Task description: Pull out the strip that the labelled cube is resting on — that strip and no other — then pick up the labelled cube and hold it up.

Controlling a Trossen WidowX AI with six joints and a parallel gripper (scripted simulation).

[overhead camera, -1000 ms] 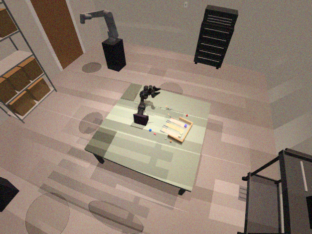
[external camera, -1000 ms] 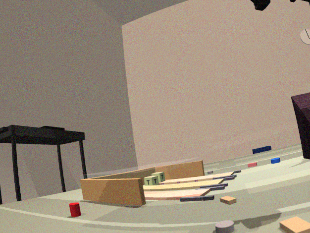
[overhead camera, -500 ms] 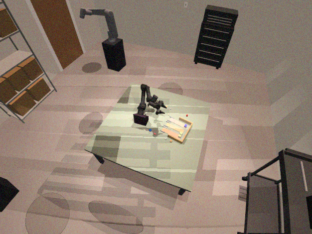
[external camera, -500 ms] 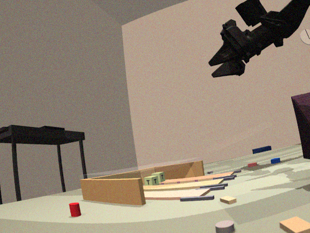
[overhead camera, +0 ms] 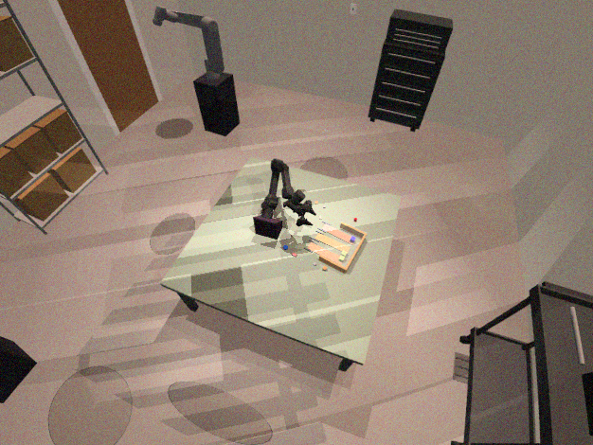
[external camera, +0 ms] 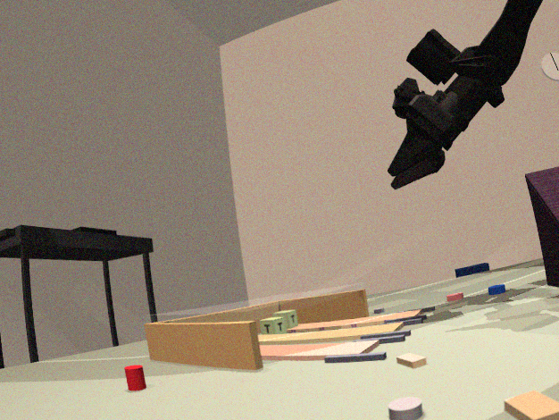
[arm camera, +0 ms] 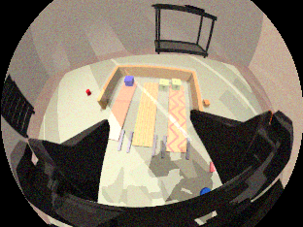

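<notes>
The blue disc is 190 mm below my gripper tip, 150 mm to the right of it and 130 mm behind it. Round my gripper tip: tan tile: 190 mm to the left, 190 mm below, 20 mm behind; then red cylinder: 270 mm to the left, 220 mm ahead, 190 mm below.
</notes>
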